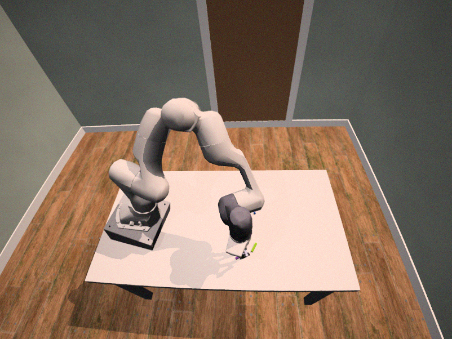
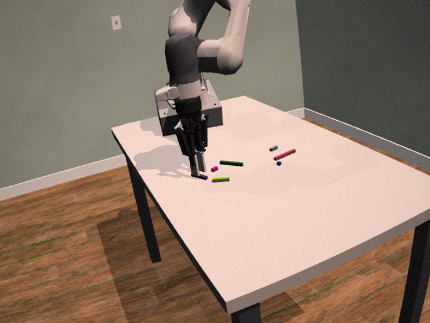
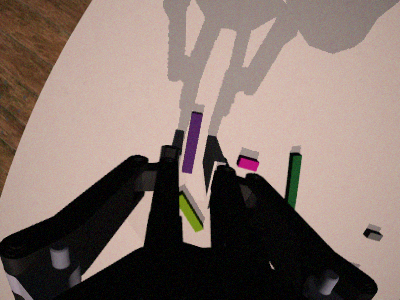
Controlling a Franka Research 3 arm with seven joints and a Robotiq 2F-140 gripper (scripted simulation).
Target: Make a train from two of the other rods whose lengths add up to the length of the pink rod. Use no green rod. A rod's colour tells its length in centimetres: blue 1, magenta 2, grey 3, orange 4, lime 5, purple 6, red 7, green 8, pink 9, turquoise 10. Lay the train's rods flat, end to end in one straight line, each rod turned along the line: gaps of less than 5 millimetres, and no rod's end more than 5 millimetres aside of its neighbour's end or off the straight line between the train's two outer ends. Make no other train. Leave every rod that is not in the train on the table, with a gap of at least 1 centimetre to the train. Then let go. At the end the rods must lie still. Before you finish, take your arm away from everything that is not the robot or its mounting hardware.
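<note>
My hand is 4 cm above the purple rod. Also, from my hand: lime rod 7 cm ahead, 4 cm below, 3 cm to the left; magenta rod 6 cm to the left, 4 cm below; green rod 12 cm to the left, 4 cm below.
</note>
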